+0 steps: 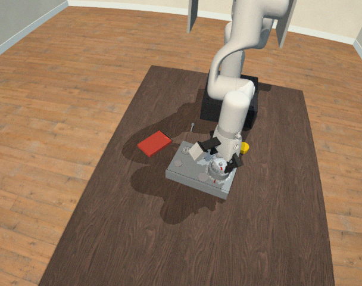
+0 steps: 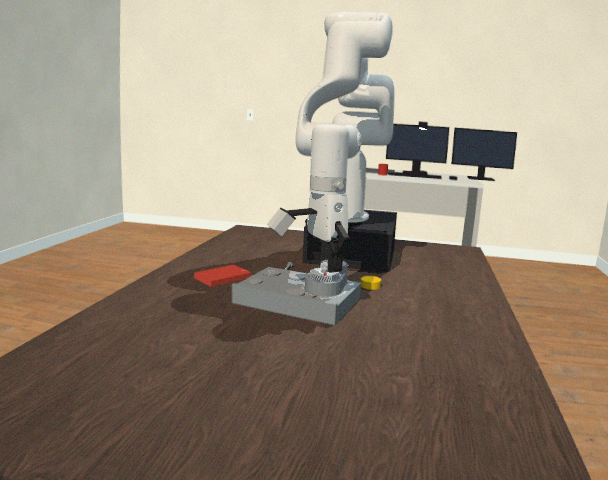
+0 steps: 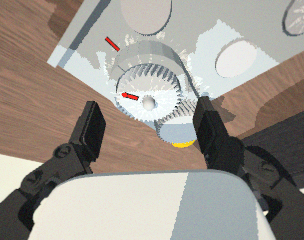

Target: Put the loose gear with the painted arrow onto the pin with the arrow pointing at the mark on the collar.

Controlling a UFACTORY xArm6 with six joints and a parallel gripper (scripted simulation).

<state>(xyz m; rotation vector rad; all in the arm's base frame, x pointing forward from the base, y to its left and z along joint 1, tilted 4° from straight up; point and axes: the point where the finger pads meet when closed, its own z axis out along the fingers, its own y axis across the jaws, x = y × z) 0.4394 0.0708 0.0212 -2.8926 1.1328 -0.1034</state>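
Now: hand 4 cm above the gear. From my hand the other things lie so: yellow disc 18 cm behind, 7 cm to the left, 9 cm below; then screw 22 cm behind, 17 cm to the right, 10 cm below; then flat red block 6 cm behind, 29 cm to the right, 10 cm below.
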